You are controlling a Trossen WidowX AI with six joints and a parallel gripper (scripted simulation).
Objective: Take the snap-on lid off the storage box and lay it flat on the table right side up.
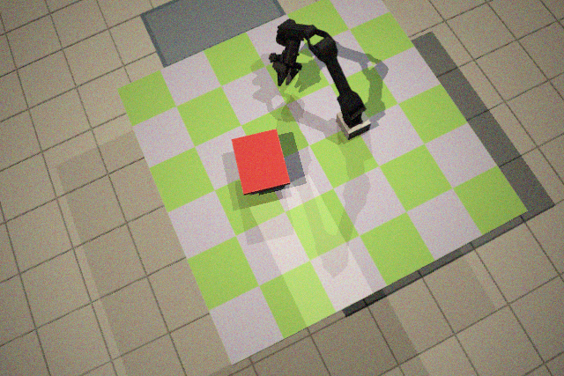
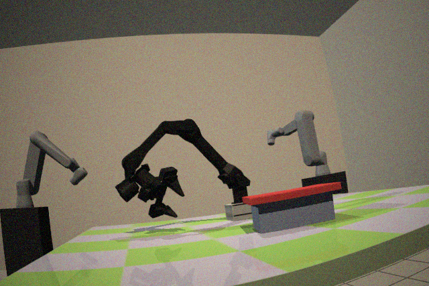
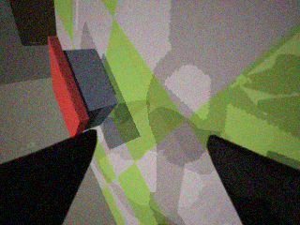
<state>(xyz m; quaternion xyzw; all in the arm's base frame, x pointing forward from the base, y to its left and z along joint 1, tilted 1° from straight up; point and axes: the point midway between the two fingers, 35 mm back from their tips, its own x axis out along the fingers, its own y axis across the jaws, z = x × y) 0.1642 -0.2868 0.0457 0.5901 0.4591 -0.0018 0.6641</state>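
The red lid is 26 cm to the left of my gripper tip and 24 cm ahead of it. Round my gripper tip: grey storage box (26 cm to the left, 24 cm ahead, 4 cm below).
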